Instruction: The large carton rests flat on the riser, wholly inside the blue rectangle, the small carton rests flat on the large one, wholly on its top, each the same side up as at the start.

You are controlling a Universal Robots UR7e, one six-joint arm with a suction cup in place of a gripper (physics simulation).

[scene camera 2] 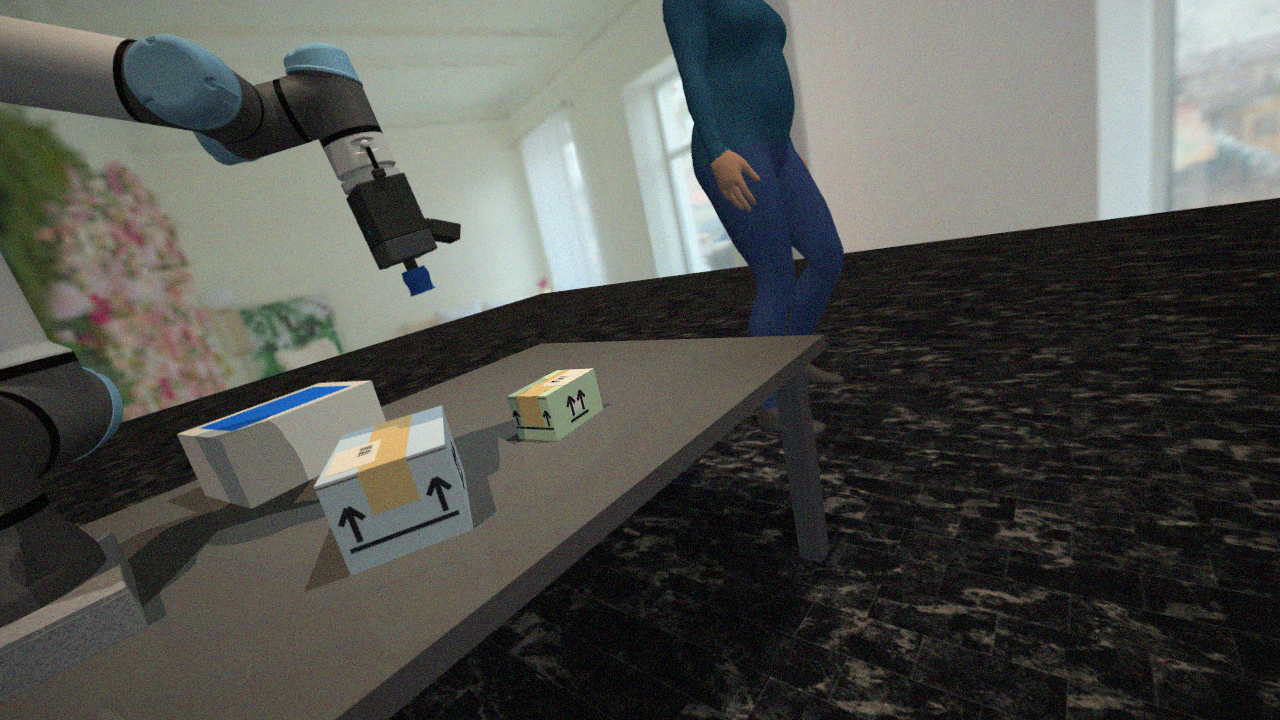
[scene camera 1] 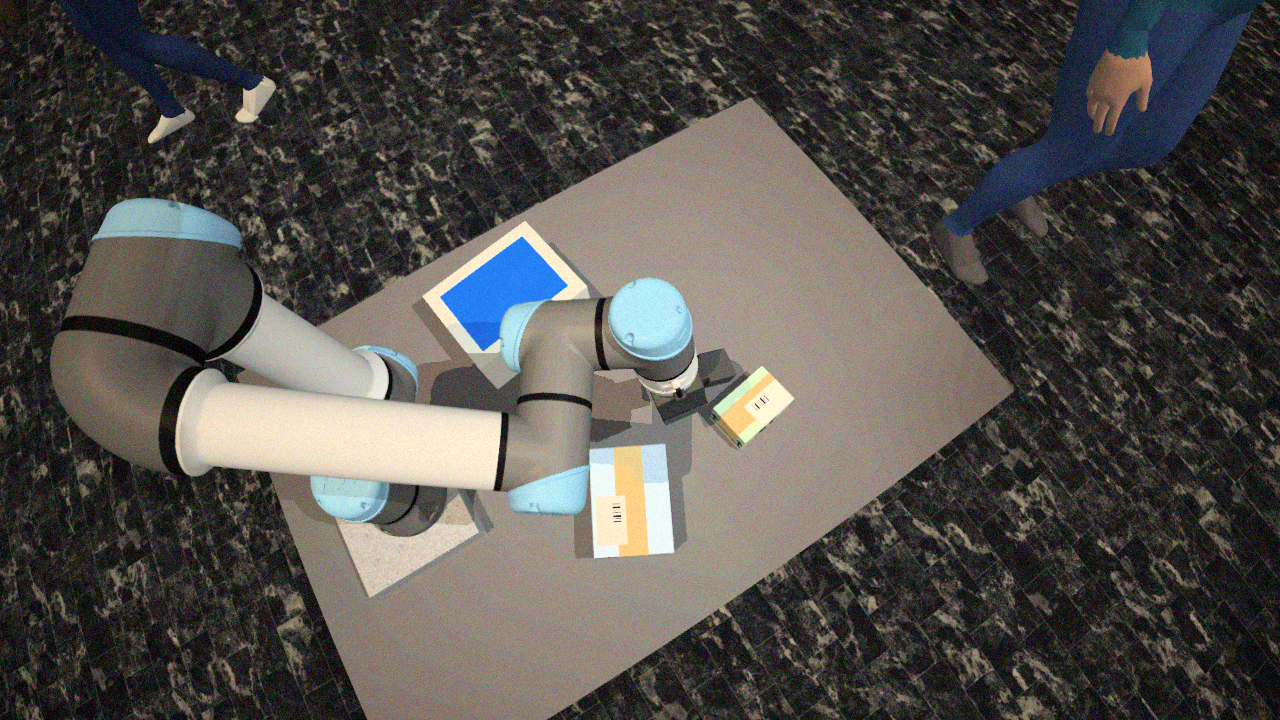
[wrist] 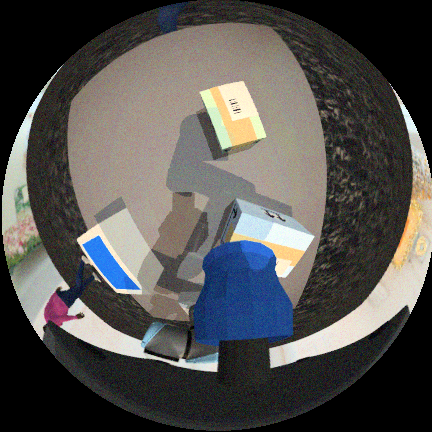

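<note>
The large pale-blue carton (scene camera 1: pixel 640 501) (scene camera 2: pixel 393 501) (wrist: pixel 292 235) stands flat on the table, its printed arrows up. The small green carton (scene camera 1: pixel 753 407) (scene camera 2: pixel 554 407) (wrist: pixel 232 117) stands flat on the table, apart from it, arrows also up. The cream riser (scene camera 1: pixel 551 257) (scene camera 2: pixel 331 428) (wrist: pixel 127 235) carries the blue rectangle (scene camera 1: pixel 501 286) (scene camera 2: pixel 273 407) (wrist: pixel 110 262), with no carton on it; the arm hides part of it in scene camera 1. My gripper, a blue suction cup (scene camera 2: pixel 418 280) (wrist: pixel 242 290), is open, bare and high above the table. In scene camera 1 the cup is hidden.
The grey table (scene camera 1: pixel 850 313) (scene camera 2: pixel 537 483) bears the arm's speckled base plate (scene camera 1: pixel 411 555) at one end. A person in teal and blue (scene camera 1: pixel 1118 98) (scene camera 2: pixel 742 89) stands beyond the table's far end. Another person's legs (scene camera 1: pixel 170 67) show beyond the riser side.
</note>
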